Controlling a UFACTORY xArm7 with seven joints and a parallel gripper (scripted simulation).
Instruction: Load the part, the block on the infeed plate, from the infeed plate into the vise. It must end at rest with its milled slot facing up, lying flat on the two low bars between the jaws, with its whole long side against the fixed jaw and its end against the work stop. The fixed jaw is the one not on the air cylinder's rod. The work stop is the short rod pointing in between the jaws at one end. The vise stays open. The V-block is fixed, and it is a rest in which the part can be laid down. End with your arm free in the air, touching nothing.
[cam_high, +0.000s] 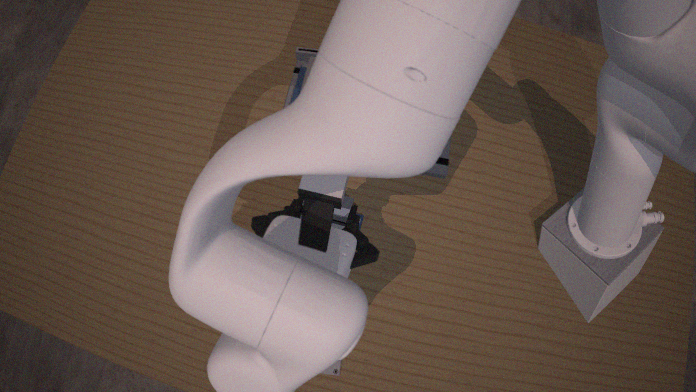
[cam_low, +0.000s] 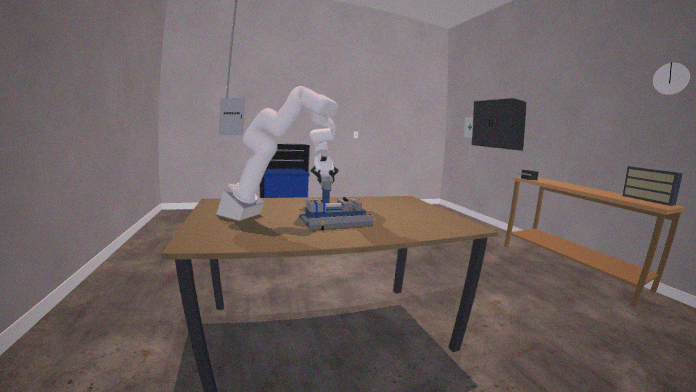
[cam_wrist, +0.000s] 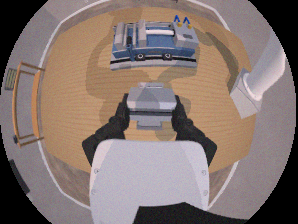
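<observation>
The part lies right at my hand. From my hand the other things lie so: work stop post: 2 cm ahead, 16 cm to the right, 10 cm below; work stop: 1 cm ahead, 18 cm to the right, 7 cm below; moving jaw: 3 cm behind, 22 cm to the right, 8 cm below.
</observation>
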